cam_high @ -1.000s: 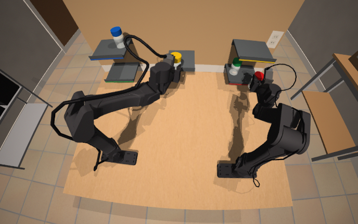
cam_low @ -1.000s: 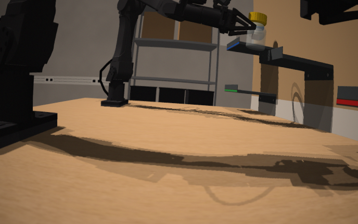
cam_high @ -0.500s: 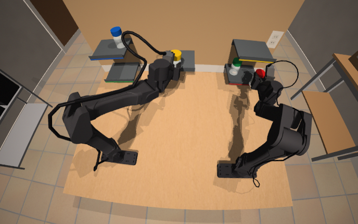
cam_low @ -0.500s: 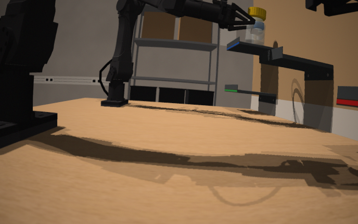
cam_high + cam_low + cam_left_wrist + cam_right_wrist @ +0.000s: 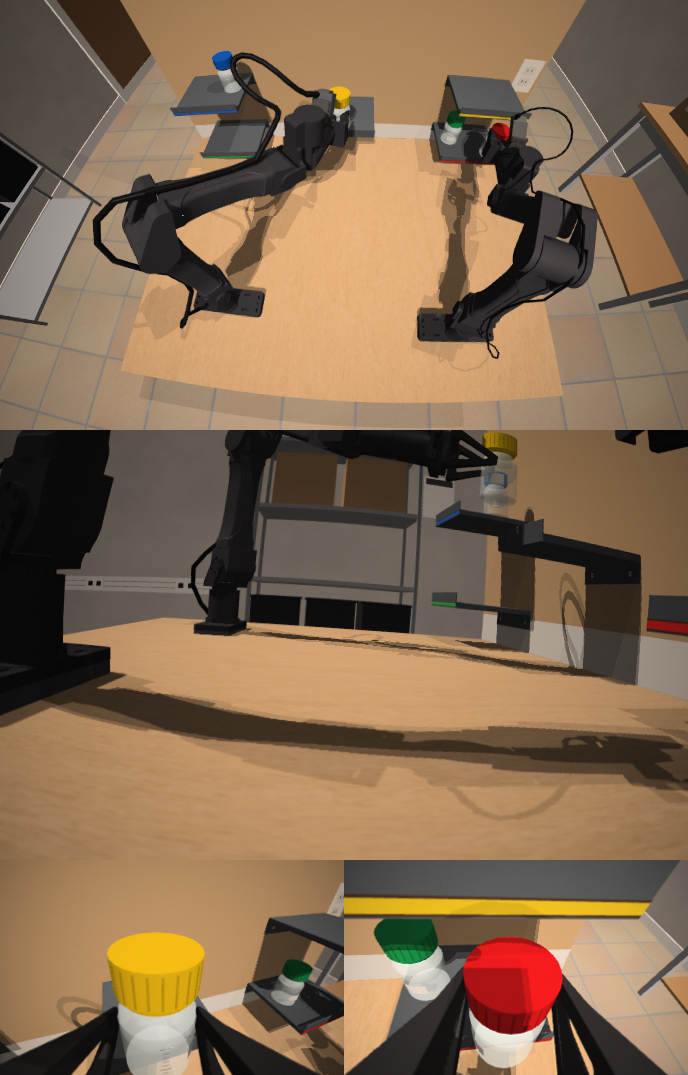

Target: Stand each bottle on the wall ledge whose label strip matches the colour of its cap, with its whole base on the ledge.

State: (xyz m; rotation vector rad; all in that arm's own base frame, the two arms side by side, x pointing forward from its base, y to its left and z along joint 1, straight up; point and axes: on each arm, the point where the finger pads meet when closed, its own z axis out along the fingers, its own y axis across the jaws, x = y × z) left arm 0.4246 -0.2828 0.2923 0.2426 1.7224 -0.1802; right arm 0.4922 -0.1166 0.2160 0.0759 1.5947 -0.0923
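Right now my right hand is 5 cm past the yellow-capped bottle, 45 cm to the right of it and 6 cm below it. From my right hand the other things lie so: blue-capped bottle: 5 cm ahead, 77 cm to the left, 10 cm above; then green-capped bottle: 9 cm ahead, 10 cm to the left, 9 cm below; then red-capped bottle: 4 cm below.
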